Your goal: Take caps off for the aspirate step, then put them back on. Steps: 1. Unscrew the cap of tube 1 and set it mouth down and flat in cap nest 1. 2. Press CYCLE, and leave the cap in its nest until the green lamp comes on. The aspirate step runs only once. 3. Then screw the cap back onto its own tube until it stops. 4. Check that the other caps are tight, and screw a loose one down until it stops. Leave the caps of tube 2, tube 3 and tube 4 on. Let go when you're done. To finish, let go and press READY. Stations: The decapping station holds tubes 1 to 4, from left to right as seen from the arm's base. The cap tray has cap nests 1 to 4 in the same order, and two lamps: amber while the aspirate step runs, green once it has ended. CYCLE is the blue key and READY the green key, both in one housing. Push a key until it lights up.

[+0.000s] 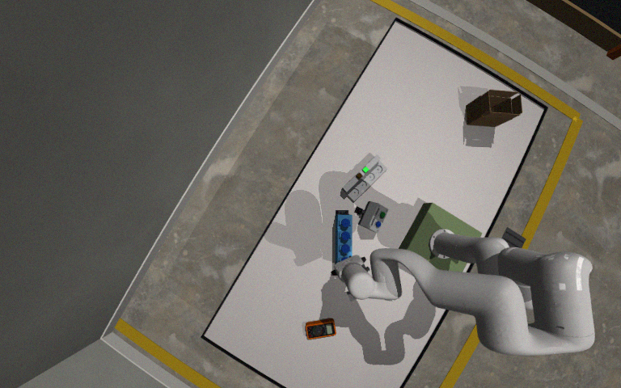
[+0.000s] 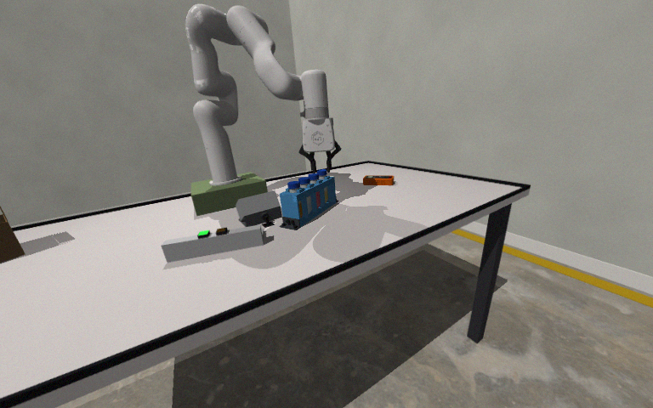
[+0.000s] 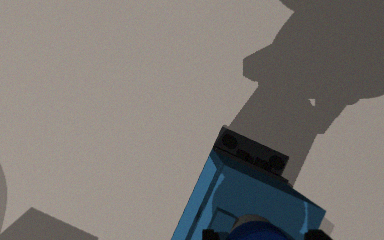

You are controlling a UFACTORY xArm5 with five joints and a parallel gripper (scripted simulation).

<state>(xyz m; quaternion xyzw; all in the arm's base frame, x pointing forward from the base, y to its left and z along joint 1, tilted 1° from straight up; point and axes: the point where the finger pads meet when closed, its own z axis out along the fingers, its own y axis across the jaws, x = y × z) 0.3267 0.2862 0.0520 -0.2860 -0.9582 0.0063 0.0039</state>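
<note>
My gripper is now 2 cm above the blue cap. From my hand the other things lie so: green key: 25 cm to the right, 7 cm below, 4 cm behind; then grey key housing: 23 cm to the right, 8 cm below, 3 cm behind; then blue key: 21 cm to the right, 7 cm below, 5 cm behind.
</note>
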